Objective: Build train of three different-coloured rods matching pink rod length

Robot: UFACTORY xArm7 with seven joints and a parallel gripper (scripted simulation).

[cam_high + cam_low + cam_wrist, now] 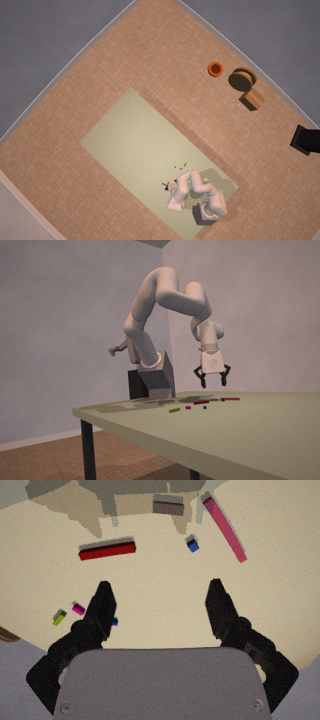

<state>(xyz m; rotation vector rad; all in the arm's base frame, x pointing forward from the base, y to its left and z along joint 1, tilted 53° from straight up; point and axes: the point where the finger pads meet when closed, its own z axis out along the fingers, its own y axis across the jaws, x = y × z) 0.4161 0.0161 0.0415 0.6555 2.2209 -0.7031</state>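
Now: the pink rod 80 mm to the left of my hand, 70 mm below it and 40 mm ahead of it. The rest, counted from my hand: grey rod: 70 mm below, 50 mm to the left, 30 mm behind; then red rod: 70 mm below, 50 mm behind, 40 mm to the right; then magenta rod: 170 mm to the right, 70 mm below, 30 mm behind.
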